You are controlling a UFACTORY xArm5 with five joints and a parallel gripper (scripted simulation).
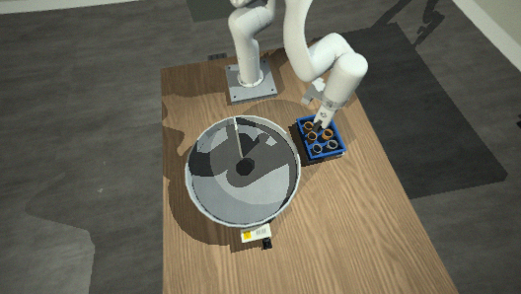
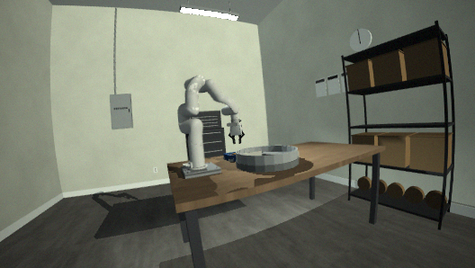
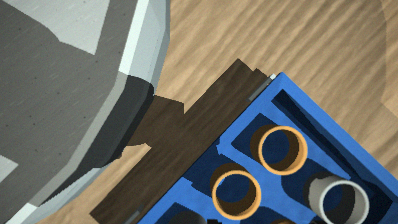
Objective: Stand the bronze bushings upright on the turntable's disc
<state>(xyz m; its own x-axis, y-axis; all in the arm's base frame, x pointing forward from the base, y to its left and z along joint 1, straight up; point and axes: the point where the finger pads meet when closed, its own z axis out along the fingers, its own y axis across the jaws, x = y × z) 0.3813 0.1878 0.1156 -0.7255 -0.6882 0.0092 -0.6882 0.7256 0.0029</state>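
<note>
The blue crate lies 12 cm below my hand and 3 cm to the left of it. From my hand the other things lie so: grey turntable disc 31 cm to the right, 10 cm below, 7 cm ahead.
</note>
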